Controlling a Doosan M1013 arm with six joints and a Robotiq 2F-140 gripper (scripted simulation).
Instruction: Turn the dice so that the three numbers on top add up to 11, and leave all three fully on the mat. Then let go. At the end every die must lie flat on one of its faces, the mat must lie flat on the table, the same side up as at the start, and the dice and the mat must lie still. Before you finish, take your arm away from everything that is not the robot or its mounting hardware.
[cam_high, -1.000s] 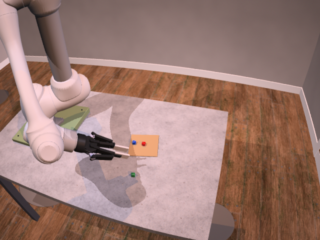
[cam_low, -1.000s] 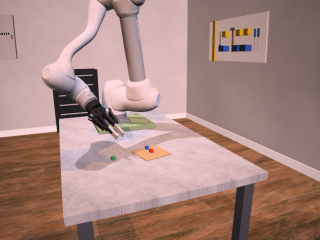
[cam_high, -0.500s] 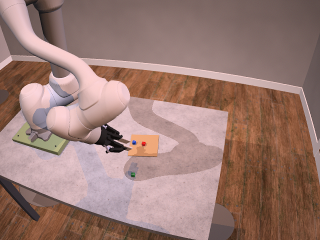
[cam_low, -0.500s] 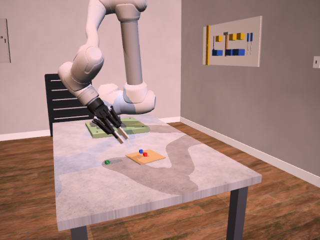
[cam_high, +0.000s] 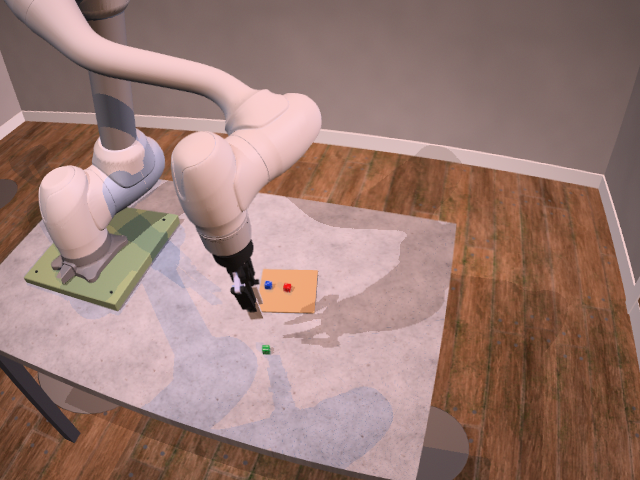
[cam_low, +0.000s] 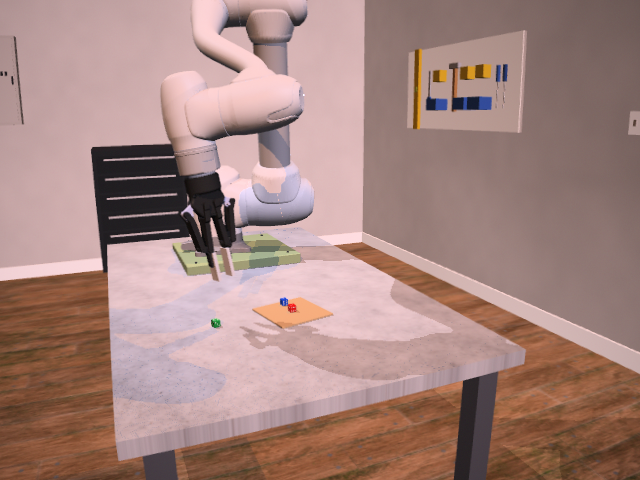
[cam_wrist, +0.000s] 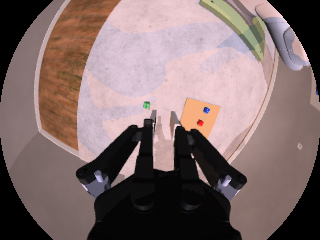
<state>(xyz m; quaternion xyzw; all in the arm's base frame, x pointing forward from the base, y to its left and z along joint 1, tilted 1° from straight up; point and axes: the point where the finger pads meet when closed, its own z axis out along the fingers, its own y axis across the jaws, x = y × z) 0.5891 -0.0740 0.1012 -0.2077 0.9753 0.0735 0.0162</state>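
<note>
Right now the green die is 13 cm below my hand, 2 cm to the right of it and 2 cm ahead of it. From my hand the other things lie so: red die: 16 cm to the left, 13 cm below; then orange mat: 16 cm to the left, 14 cm below; then blue die: 16 cm to the left, 13 cm below, 5 cm behind.
</note>
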